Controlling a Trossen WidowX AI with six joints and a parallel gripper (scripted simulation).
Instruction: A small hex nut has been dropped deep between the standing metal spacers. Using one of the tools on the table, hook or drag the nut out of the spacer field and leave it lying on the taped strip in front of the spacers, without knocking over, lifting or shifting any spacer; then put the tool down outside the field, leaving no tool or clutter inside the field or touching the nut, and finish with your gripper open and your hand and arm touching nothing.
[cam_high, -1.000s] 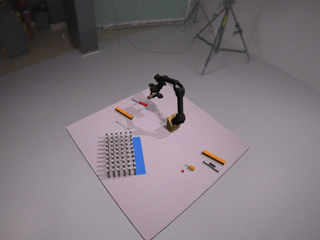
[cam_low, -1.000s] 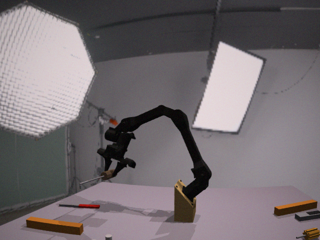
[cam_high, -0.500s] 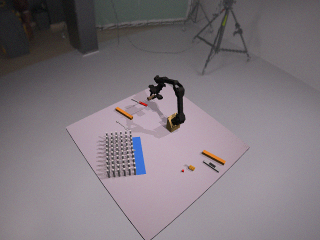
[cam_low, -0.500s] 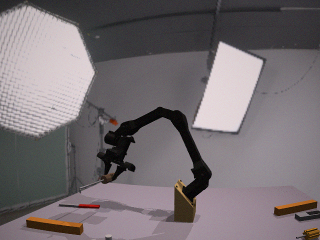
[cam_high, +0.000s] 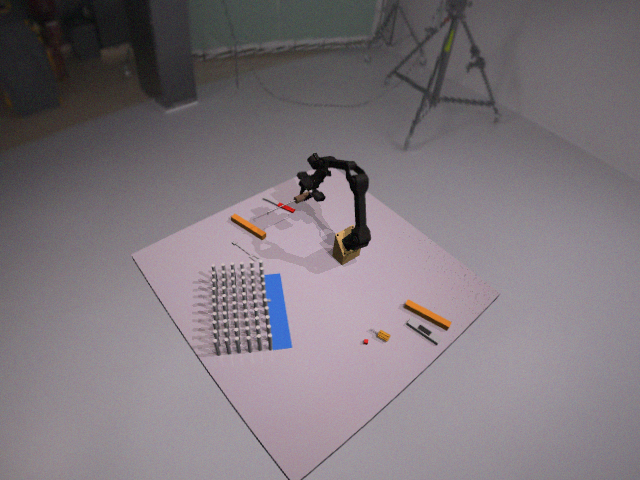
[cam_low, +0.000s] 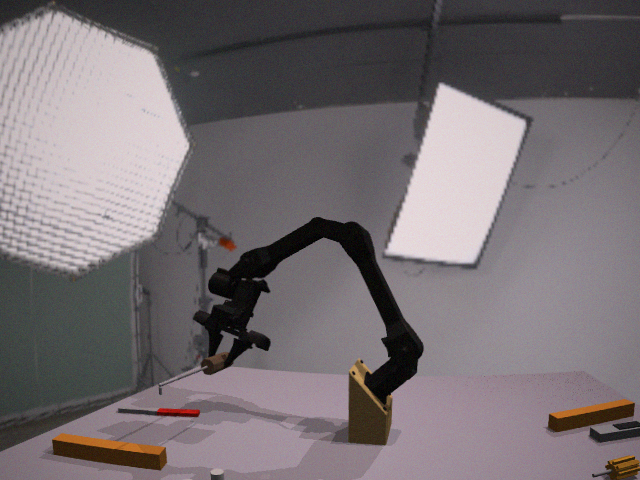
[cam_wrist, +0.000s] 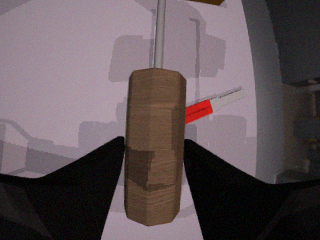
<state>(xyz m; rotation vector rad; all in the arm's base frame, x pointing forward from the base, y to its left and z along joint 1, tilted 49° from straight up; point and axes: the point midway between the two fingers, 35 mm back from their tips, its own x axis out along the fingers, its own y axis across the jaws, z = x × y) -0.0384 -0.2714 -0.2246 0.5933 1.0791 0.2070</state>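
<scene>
My gripper tip is 100 mm short of the hook tool and 10 mm to the left of it. From my gripper tip the other things lie so: red-handled tool: 40 mm ahead, 150 mm to the right, 130 mm below; blue taped strip: 480 mm ahead, 370 mm to the left, 130 mm below; small yellow tool: 230 mm ahead, 770 mm to the left, 120 mm below.
</scene>
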